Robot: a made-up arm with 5 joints.
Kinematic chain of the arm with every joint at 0, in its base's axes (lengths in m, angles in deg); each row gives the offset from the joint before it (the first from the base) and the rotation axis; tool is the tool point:
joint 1: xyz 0 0 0.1 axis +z
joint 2: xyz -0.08 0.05 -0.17 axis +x
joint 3: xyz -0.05 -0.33 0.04 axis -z
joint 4: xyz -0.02 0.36 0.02 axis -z
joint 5: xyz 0 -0.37 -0.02 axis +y
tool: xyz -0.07 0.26 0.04
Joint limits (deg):
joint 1: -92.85..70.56
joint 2: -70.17..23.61
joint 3: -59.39..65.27
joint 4: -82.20..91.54
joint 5: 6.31..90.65
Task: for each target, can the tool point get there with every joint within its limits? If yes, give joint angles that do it. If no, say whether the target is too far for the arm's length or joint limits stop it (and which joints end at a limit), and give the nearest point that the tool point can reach.
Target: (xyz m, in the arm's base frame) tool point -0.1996 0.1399 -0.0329
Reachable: yes | joints 8.28 -52.01 13.56 70.83 39.08
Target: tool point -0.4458 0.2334 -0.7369
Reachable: no: joint limits stop it (at a limit: joint 2, joint 3, joint 5) | nearest point -0.4539 0.2376 -0.1067 | short by 0.630 m
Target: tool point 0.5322 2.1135 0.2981
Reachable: no: too far | nearest point 0.0848 0.5602 0.1688 | short by 1.622 m
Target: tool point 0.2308 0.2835 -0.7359
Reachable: no: joint limits stop it (at a limit: joint 2, joint 4, joint 5) | nearest point 0.1622 0.1992 -0.1462 | short by 0.600 m
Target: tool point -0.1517 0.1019 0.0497
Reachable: yes | joints -23.32 2.75 11.81 62.05 65.16
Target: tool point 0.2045 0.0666 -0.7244
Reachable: no: joint limits stop it (at a limit: joint 1, joint 2, joint 4, joint 5) | nearest point 0.1768 0.0975 -0.1497 | short by 0.576 m
